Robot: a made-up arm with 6 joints. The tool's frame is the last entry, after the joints.
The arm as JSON. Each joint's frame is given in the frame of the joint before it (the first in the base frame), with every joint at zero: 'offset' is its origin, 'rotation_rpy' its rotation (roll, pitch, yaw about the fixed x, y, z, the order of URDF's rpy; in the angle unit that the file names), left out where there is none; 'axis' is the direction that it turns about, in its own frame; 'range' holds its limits. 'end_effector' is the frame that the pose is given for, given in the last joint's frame.
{
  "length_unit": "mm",
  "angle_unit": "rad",
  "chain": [
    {
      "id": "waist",
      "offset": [
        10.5,
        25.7,
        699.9
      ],
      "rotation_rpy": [
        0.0,
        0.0,
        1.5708
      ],
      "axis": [
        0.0,
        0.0,
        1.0
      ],
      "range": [
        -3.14,
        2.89
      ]
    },
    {
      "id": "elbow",
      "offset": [
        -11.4,
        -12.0,
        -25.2
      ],
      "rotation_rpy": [
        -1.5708,
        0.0,
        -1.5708
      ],
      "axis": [
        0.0,
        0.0,
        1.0
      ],
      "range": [
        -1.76,
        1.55
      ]
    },
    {
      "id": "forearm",
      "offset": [
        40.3,
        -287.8,
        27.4
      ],
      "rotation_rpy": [
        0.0,
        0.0,
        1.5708
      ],
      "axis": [
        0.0,
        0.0,
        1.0
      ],
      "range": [
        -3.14,
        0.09
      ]
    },
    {
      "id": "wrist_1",
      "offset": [
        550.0,
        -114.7,
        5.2
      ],
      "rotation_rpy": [
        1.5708,
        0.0,
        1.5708
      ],
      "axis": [
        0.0,
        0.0,
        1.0
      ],
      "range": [
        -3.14,
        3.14
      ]
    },
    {
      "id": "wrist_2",
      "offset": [
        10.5,
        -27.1,
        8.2
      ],
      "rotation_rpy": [
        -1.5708,
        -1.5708,
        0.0
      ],
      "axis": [
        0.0,
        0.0,
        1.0
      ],
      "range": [
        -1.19,
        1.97
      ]
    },
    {
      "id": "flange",
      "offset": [
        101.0,
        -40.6,
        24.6
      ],
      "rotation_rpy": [
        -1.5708,
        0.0,
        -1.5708
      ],
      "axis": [
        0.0,
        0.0,
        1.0
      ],
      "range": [
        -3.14,
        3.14
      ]
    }
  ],
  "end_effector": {
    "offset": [
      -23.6,
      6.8,
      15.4
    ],
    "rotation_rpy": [
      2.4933,
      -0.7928,
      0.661
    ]
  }
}
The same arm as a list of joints. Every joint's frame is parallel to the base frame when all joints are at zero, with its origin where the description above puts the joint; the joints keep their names.
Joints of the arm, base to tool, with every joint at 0 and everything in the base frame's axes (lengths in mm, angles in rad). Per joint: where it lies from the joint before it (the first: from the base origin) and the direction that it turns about. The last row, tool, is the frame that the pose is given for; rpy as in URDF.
waist: axis +z origin 10.5 25.7 699.9
elbow: axis +y origin 12 -11.4 -25.2
forearm: axis +y origin 40.3 27.4 287.8
wrist_1: axis -z origin 114.7 5.2 -550
wrist_2: axis +y origin -10.5 -27.1 -8.2
flange: axis -z origin 40.6 24.6 -101
tool: origin -23.6 -6.8 -15.4 rpy -0.6483 0.7928 -0.661
Joint limits (rad, base to tool): -3.14..2.89 -1.76..1.55 -3.14..0.09 -3.14..3.14 -1.19..1.97 -3.14..3.14

